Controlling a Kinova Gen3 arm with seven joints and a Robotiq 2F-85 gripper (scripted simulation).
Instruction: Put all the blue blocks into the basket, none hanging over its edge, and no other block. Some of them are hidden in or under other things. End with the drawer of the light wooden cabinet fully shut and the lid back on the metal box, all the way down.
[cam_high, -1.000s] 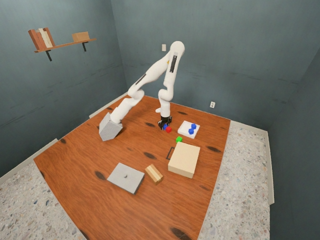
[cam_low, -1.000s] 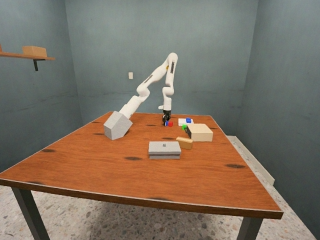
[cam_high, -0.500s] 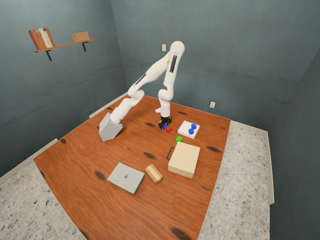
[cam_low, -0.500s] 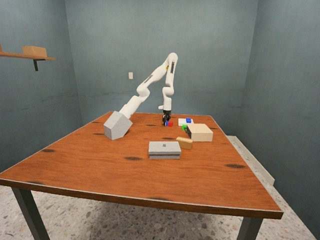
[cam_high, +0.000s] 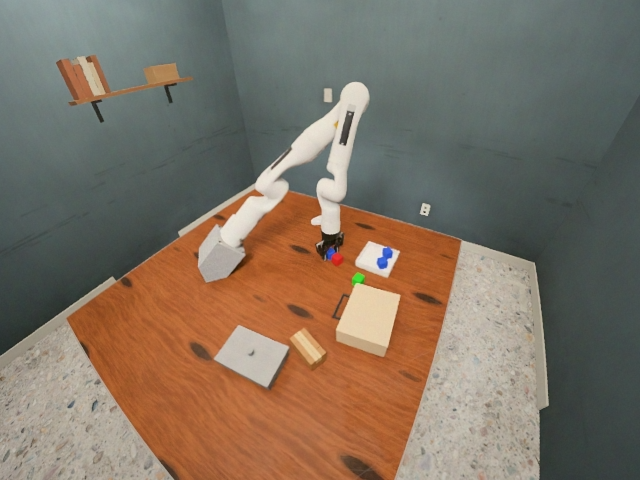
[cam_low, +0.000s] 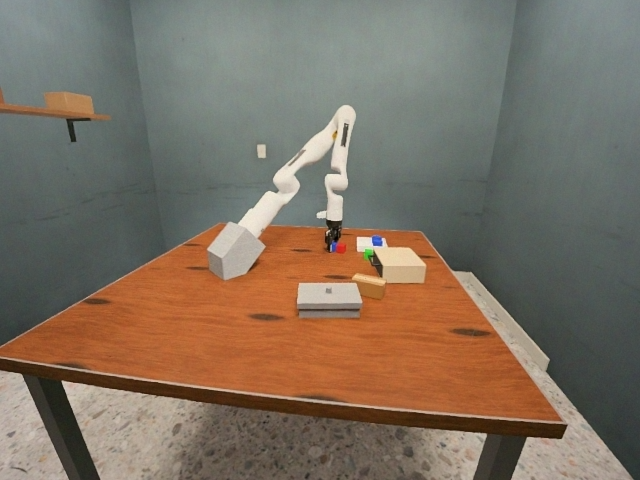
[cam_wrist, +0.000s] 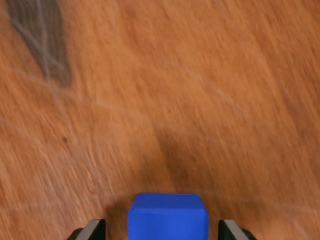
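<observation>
My hand is 4 cm short of the red block. From my hand the other things lie so: white basket 16 cm ahead, 13 cm to the left, 1 cm below; light wooden cabinet 33 cm ahead, 13 cm to the right, 2 cm above; green block 19 cm ahead, 2 cm to the right.
</observation>
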